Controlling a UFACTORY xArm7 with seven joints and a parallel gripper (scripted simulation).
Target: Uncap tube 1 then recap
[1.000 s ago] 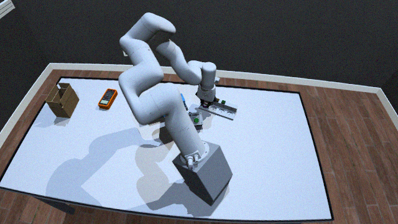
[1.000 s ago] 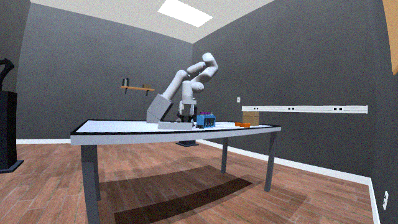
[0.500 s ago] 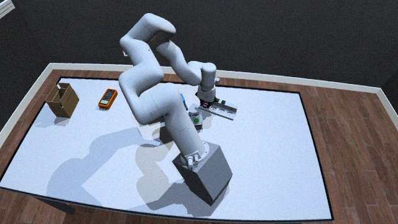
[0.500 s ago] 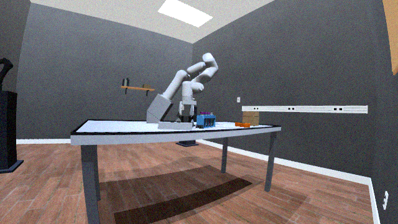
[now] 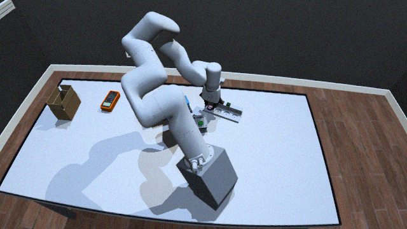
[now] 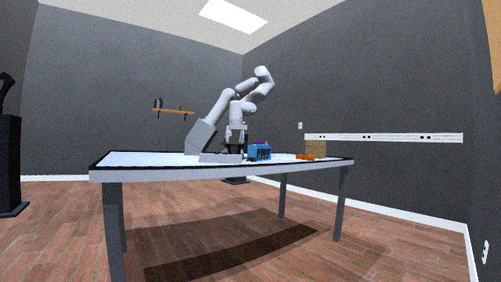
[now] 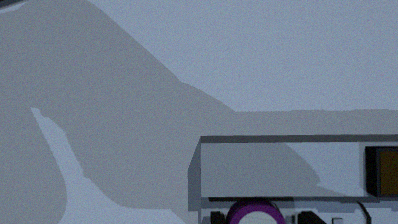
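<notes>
Right now the grey key housing is 130 mm behind my hand, 80 mm to the left of it and 10 mm above it.
</notes>
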